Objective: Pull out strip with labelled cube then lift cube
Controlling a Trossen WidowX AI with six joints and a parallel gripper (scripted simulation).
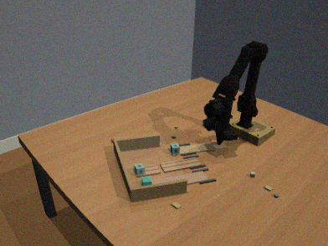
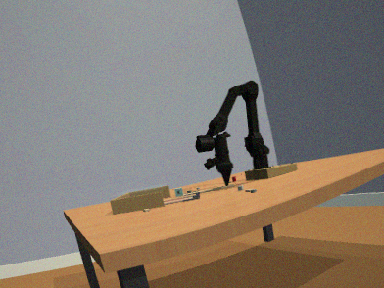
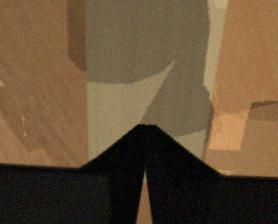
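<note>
Now: the pale strip 8 cm ahead of my gripper tip and 5 cm to the right of it. Round my gripper tip: red piece 15 cm behind, 15 cm to the right, 1 cm above.
</note>
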